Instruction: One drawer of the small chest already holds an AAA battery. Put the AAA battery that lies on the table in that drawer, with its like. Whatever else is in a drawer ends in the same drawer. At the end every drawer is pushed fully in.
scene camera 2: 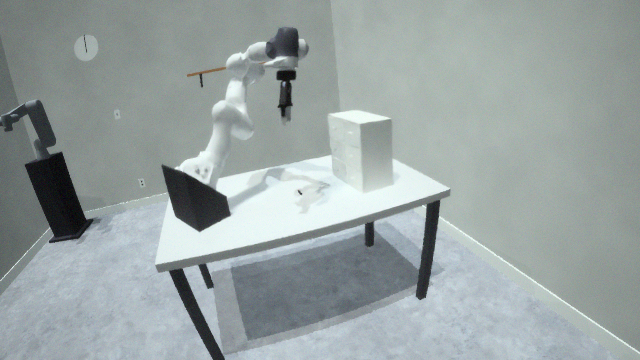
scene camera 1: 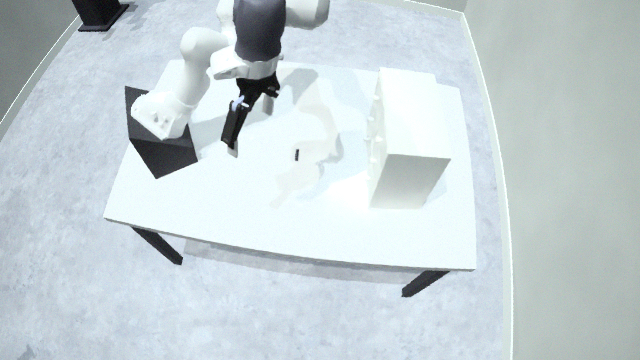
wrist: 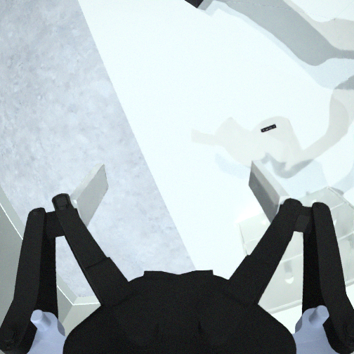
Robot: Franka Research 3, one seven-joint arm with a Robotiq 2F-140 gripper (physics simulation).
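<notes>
The AAA battery (scene camera 1: 297, 155) (scene camera 2: 300, 192) (wrist: 268, 128) is small and dark and lies on the table between the robot's base and the chest. The small white chest (scene camera 1: 417, 115) (scene camera 2: 376, 155) (wrist: 275, 295) stands at the table's far end from the base, its knobbed drawer fronts facing the robot. No drawer looks pulled out; the insides are hidden. My gripper (scene camera 1: 250, 128) (scene camera 2: 285, 121) (wrist: 177, 174) is open and empty, high above the table. In the wrist view the battery lies beyond the right fingertip, outside the span between the fingers.
The white table (scene camera 1: 225, 215) (scene camera 2: 240, 232) (wrist: 145, 105) carries the arm's black base block (scene camera 1: 162, 157) (scene camera 2: 196, 200) at its other end. Shadows of the arm fall around the battery. A second, grey arm on a black pedestal (scene camera 2: 57, 200) stands on the floor away from the table.
</notes>
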